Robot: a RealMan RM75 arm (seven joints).
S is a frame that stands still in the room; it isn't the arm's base.
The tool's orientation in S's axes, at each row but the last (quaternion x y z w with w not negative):
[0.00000, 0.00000, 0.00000, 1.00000]
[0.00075, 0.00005, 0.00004, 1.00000]
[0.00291, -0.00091, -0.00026, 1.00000]
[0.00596, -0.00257, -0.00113, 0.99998]
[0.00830, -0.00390, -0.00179, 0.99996]
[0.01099, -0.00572, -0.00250, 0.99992]
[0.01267, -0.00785, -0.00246, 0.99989]
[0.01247, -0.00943, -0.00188, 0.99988]
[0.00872, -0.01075, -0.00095, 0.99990]
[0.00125, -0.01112, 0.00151, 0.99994]
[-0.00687, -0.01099, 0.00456, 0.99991]
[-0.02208, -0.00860, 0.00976, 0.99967]
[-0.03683, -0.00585, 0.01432, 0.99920]
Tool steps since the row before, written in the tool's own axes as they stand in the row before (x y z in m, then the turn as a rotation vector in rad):
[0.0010, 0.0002, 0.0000, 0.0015, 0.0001, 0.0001]
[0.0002, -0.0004, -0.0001, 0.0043, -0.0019, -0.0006]
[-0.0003, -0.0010, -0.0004, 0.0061, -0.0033, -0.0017]
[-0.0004, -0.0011, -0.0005, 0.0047, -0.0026, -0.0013]
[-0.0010, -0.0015, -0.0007, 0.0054, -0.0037, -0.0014]
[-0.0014, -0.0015, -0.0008, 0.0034, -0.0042, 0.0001]
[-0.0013, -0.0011, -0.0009, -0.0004, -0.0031, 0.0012]
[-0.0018, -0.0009, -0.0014, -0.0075, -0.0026, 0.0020]
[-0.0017, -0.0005, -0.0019, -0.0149, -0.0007, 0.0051]
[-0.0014, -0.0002, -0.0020, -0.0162, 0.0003, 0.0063]
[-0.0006, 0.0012, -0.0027, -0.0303, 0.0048, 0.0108]
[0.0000, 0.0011, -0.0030, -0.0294, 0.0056, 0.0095]
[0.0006, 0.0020, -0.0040, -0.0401, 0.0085, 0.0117]
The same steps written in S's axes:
[0.0010, 0.0002, 0.0000, 0.0015, 0.0001, 0.0001]
[0.0002, -0.0004, -0.0001, 0.0043, -0.0019, -0.0006]
[-0.0003, -0.0010, -0.0004, 0.0061, -0.0033, -0.0017]
[-0.0004, -0.0011, -0.0005, 0.0047, -0.0026, -0.0013]
[-0.0010, -0.0015, -0.0007, 0.0054, -0.0037, -0.0014]
[-0.0014, -0.0015, -0.0008, 0.0034, -0.0042, 0.0000]
[-0.0013, -0.0011, -0.0009, -0.0004, -0.0031, 0.0011]
[-0.0018, -0.0009, -0.0015, -0.0075, -0.0026, 0.0018]
[-0.0017, -0.0005, -0.0019, -0.0150, -0.0008, 0.0048]
[-0.0014, -0.0002, -0.0020, -0.0163, 0.0002, 0.0059]
[-0.0006, 0.0012, -0.0027, -0.0306, 0.0047, 0.0101]
[0.0000, 0.0010, -0.0030, -0.0297, 0.0054, 0.0087]
[0.0006, 0.0017, -0.0041, -0.0405, 0.0082, 0.0106]

